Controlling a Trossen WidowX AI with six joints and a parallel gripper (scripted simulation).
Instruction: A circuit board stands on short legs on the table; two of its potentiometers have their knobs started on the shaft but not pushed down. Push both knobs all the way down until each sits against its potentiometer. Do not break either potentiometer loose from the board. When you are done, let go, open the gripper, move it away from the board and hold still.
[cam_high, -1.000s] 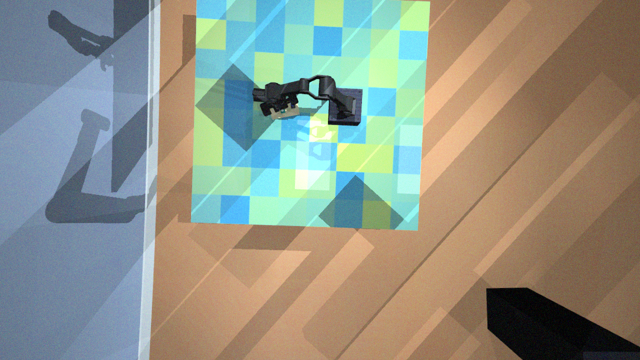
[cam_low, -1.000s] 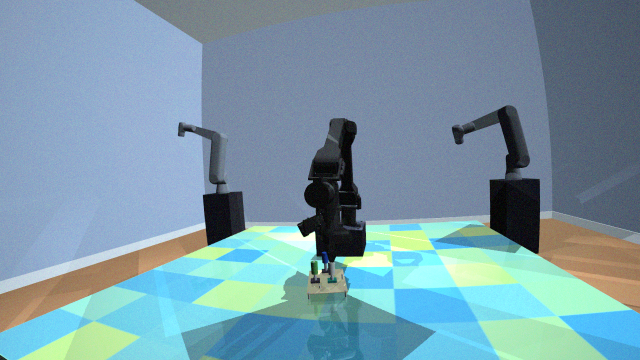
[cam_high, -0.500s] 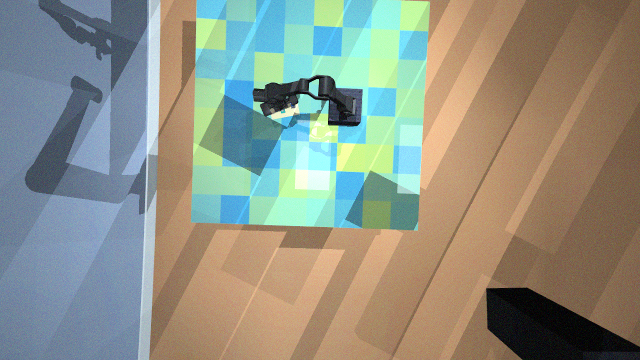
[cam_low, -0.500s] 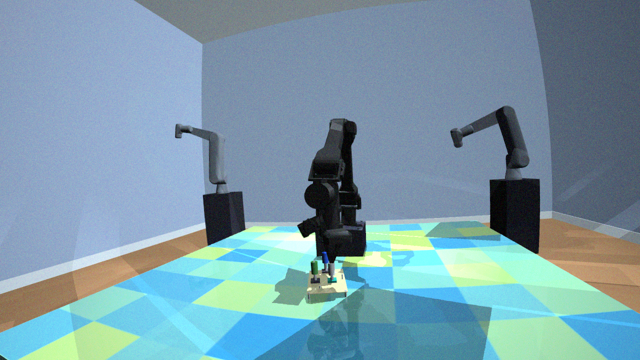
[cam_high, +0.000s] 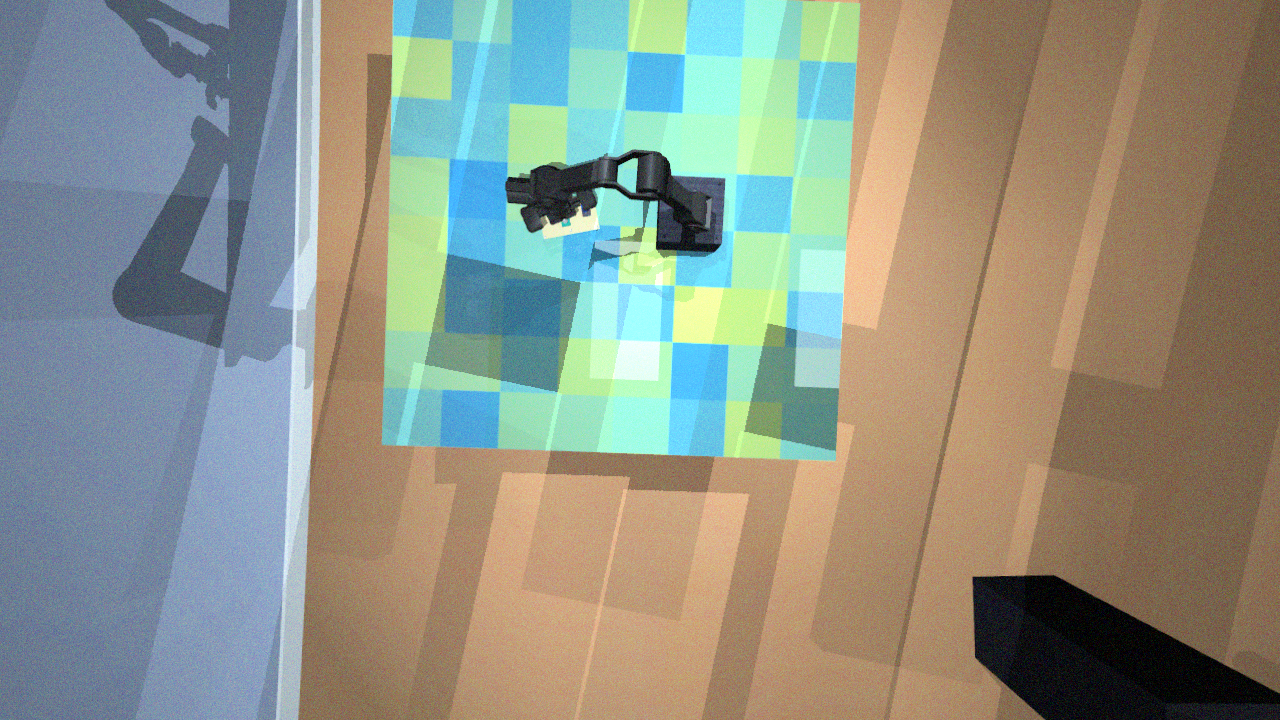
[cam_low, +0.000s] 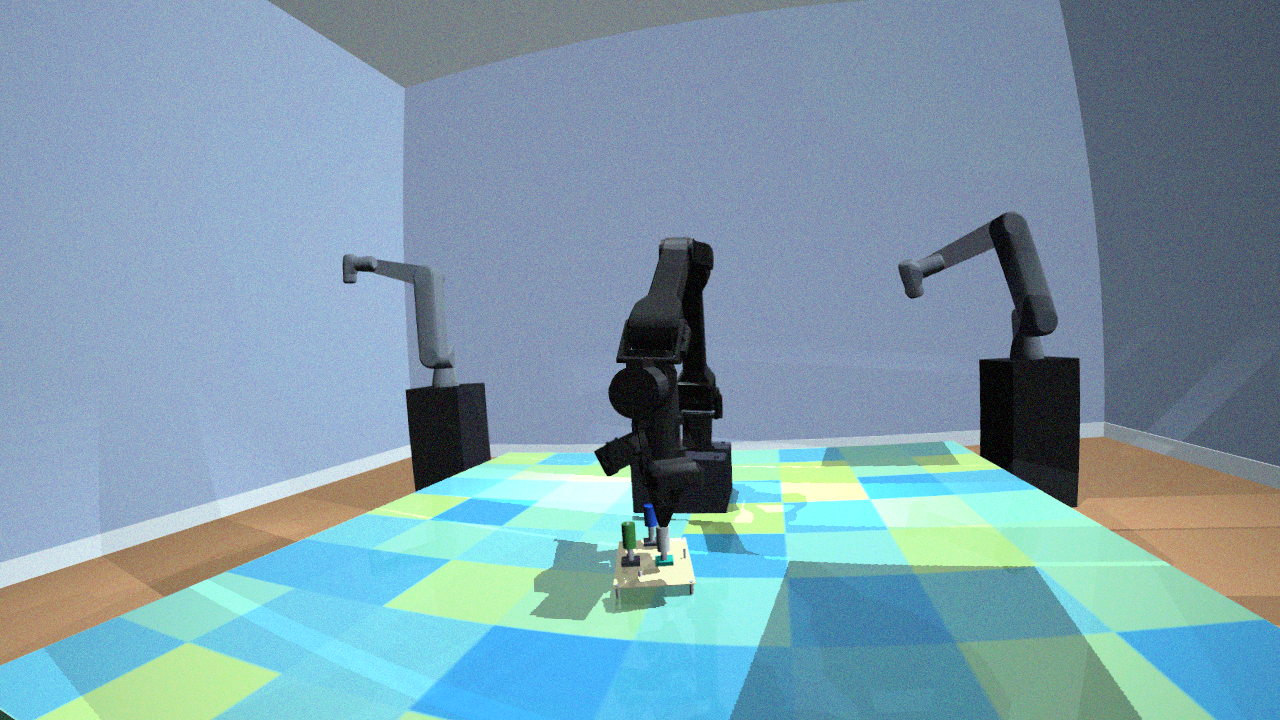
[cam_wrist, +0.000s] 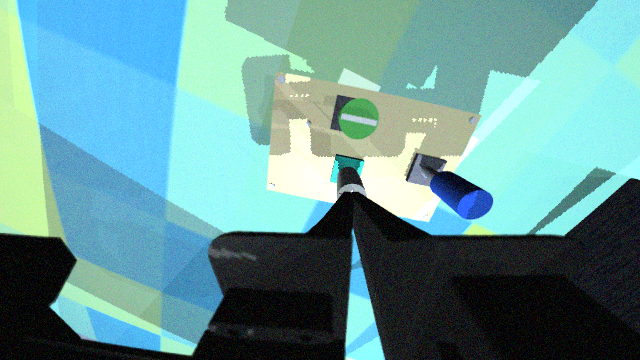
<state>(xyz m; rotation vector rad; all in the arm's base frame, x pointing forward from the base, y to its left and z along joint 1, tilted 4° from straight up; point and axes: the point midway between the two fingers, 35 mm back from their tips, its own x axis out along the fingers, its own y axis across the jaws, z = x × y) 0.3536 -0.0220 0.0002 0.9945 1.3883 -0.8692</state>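
The green knob lies 40 mm to the right of my gripper tip and 20 mm ahead of it. The rest, counted from my gripper tip: grey knob 10 mm below; teal potentiometer 30 mm below.
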